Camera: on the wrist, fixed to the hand. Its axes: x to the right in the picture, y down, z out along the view.
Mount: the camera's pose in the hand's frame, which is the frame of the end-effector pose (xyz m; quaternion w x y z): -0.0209 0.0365 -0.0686 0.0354 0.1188 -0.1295 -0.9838
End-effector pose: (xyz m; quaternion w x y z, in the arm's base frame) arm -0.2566 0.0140 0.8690 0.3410 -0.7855 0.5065 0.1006
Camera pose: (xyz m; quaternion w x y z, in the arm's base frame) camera -0.3108 -0.0238 0.9149 0.2700 -0.4726 -0.7871 -0.2904
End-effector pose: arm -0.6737 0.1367 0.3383 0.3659 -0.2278 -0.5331 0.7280
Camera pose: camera -0.6216 0.1563 0.2802 0.6872 0.6542 -0.2039 -0.2414
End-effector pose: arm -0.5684 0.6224 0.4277 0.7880 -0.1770 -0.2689 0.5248
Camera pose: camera -0.5597 0.6175 0.3479 0.5304 0.4199 -0.2234 -0.7018
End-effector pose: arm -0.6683 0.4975 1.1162 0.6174 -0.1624 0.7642 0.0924
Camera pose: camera -0.7403 0.5108 1.1495 0.2310 -0.6722 -0.2017 -0.6739
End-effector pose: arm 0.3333 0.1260 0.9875 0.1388 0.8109 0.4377 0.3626
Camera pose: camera 0.2995 0.0816 1.0455 0.3220 -0.3385 0.8384 -0.2807
